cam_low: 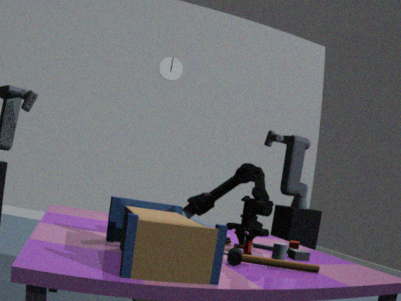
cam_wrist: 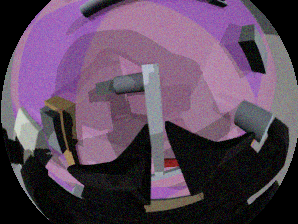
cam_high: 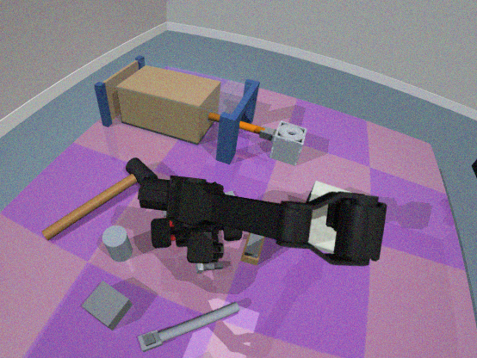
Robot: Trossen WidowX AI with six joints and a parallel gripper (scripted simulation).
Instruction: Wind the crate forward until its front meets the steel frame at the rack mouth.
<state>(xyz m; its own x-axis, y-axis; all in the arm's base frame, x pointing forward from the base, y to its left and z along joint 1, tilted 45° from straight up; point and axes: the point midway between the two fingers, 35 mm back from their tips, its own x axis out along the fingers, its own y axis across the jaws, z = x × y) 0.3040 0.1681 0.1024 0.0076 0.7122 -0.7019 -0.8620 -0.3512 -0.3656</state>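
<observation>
My gripper tip is now 1 cm to the left of the grey crank handle, 1 cm below it and 1 cm short of it. The rest, counted from my gripper tip: wooden-handled brush: 12 cm behind, 10 cm to the right, 1 cm above; then flat grey bar: 13 cm to the right, 5 cm ahead, 1 cm below; then red knob: 6 cm ahead, 3 cm to the right, 2 cm above.
</observation>
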